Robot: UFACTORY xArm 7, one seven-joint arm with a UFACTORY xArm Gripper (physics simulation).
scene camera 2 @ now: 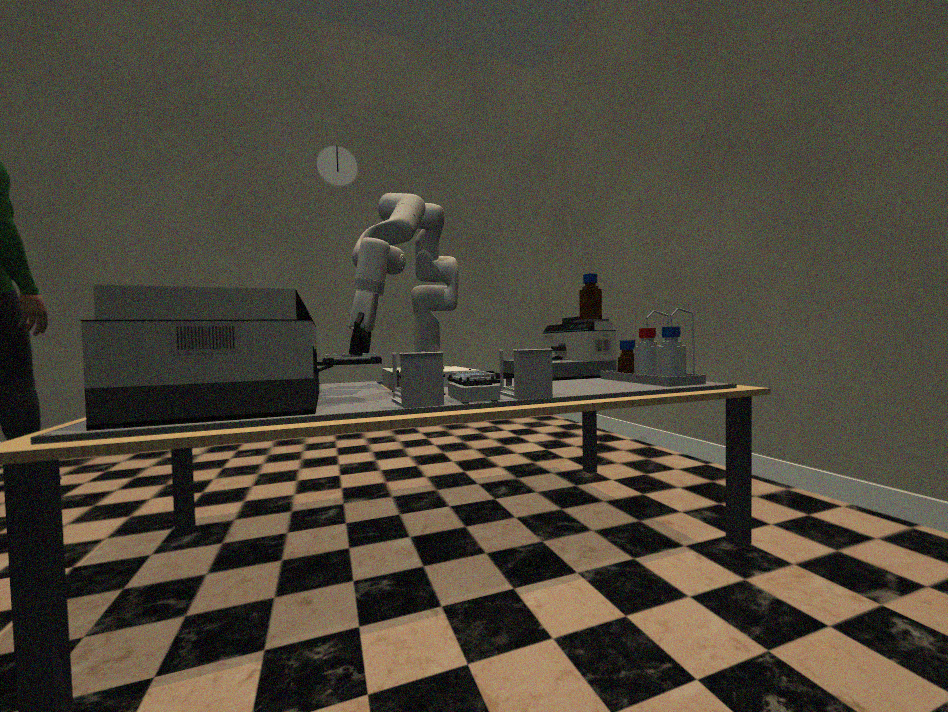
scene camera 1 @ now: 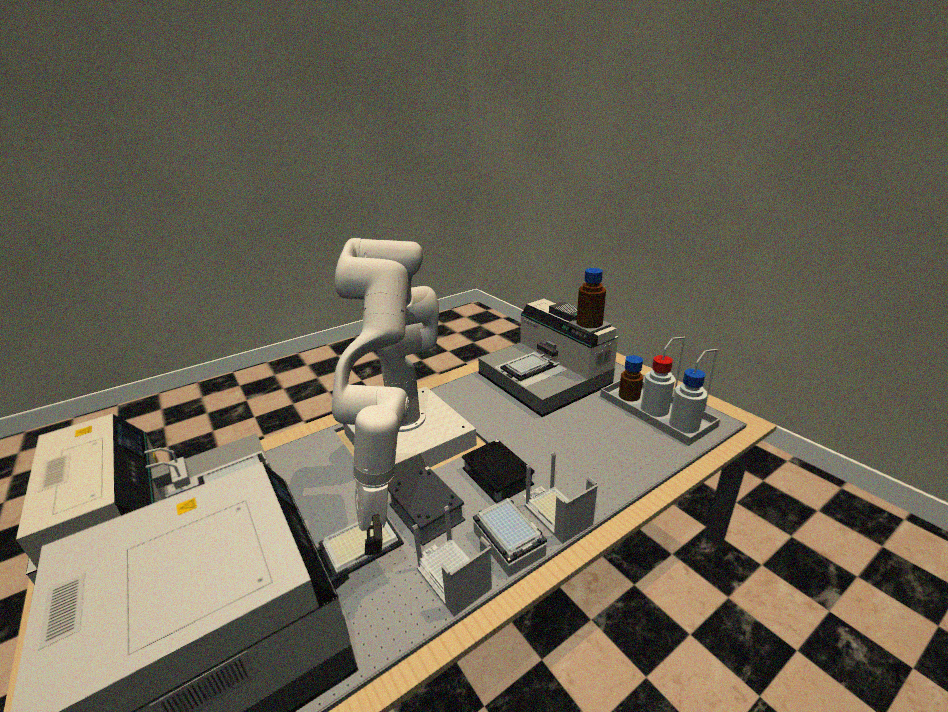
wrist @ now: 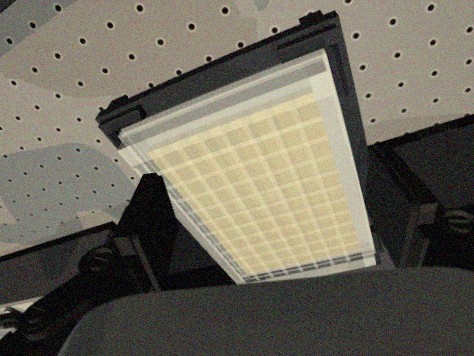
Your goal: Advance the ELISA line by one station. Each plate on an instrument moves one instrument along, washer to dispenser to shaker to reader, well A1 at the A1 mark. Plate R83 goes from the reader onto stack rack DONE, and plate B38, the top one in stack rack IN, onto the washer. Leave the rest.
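Places are measured from the arm's base along level axes (x back, y right, z up), in metres.
Where they show: gripper, between the fingertips: (scene camera 2: 359,353) (scene camera 1: 369,534) (wrist: 266,188); arm's base, origin of its link: (scene camera 1: 404,419).
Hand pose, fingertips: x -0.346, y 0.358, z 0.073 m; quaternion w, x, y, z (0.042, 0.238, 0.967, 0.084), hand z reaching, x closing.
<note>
Each offset is from my fingertips to the centre of the thing. "spot": to the spot under its first point.
A pale yellow well plate @(dx +0.009, dy +0.018, dz -0.007 m) (scene camera 1: 344,546) (wrist: 267,176) lies on the dark pull-out tray @(dx +0.009, dy +0.018, dz -0.017 m) (wrist: 228,68) beside the large grey reader @(dx +0.069, dy +0.297, dz +0.010 m) (scene camera 1: 203,565) (scene camera 2: 210,346). My gripper (scene camera 1: 372,540) (scene camera 2: 360,343) is open and empty, low over the plate's right part; one dark finger shows at the plate's left edge in the wrist view. A blue-tinted plate @(dx -0.156, dy -0.249, dz -0.063 m) (scene camera 1: 508,529) sits on a grey base near the front edge. Another plate @(dx +0.237, dy -0.818, dz -0.038 m) (scene camera 1: 528,365) sits on the rear instrument @(dx +0.220, dy -0.895, dz +0.080 m) (scene camera 1: 570,339). One stack rack @(spot: dx -0.194, dy -0.091, dz -0.041 m) (scene camera 1: 470,575) holds white plates; the other rack @(spot: dx -0.254, dy -0.366, dz -0.042 m) (scene camera 1: 576,510) looks empty.
A dark shaker-like platform @(dx +0.068, dy -0.190, dz -0.090 m) (scene camera 1: 426,497) stands right of my gripper, with a black block @(dx +0.021, dy -0.401, dz -0.099 m) (scene camera 1: 497,466) behind it. A tray of bottles @(dx -0.175, dy -0.974, dz -0.002 m) (scene camera 1: 662,396) stands at the right rear. A brown bottle @(spot: dx +0.075, dy -0.930, dz +0.211 m) (scene camera 1: 591,297) tops the rear instrument. The arm's base (scene camera 1: 436,424) is mid-table.
</note>
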